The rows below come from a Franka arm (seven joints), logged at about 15 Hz.
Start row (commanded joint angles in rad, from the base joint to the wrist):
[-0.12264 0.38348 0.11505 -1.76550 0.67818 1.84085 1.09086]
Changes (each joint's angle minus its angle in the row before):
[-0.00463 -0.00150 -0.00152 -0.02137 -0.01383 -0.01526 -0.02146]
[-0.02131 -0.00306 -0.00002 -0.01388 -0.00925 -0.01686 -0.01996]
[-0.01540 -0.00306 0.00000 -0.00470 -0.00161 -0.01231 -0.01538]
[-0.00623 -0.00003 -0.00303 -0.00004 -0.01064 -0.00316 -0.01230]
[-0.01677 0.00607 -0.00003 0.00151 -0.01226 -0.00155 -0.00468]
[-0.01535 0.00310 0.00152 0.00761 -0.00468 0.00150 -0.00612]
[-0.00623 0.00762 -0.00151 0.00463 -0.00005 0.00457 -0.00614]
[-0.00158 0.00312 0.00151 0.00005 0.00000 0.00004 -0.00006]
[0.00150 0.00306 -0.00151 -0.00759 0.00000 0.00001 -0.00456]
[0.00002 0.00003 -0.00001 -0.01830 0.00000 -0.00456 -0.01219]
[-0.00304 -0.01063 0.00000 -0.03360 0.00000 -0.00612 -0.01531]
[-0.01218 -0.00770 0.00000 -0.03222 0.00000 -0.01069 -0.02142]
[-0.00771 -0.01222 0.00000 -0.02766 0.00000 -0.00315 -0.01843]
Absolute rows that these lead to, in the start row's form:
[-0.12727 0.38198 0.11353 -1.78687 0.66435 1.82559 1.06940]
[-0.14858 0.37892 0.11351 -1.80075 0.65510 1.80873 1.04944]
[-0.16398 0.37586 0.11351 -1.80545 0.65349 1.79642 1.03406]
[-0.17021 0.37583 0.11048 -1.80549 0.64285 1.79326 1.02176]
[-0.18698 0.38190 0.11045 -1.80398 0.63059 1.79171 1.01708]
[-0.20233 0.38500 0.11197 -1.79637 0.62591 1.79321 1.01096]
[-0.20856 0.39262 0.11046 -1.79174 0.62586 1.79778 1.00482]
[-0.21014 0.39574 0.11197 -1.79169 0.62586 1.79782 1.00476]
[-0.20864 0.39880 0.11046 -1.79928 0.62586 1.79783 1.00020]
[-0.20862 0.39883 0.11045 -1.81758 0.62586 1.79327 0.98801]
[-0.21166 0.38820 0.11045 -1.85118 0.62586 1.78715 0.97270]
[-0.22384 0.38050 0.11045 -1.88340 0.62586 1.77646 0.95128]
[-0.23155 0.36828 0.11045 -1.91106 0.62586 1.77331 0.93285]

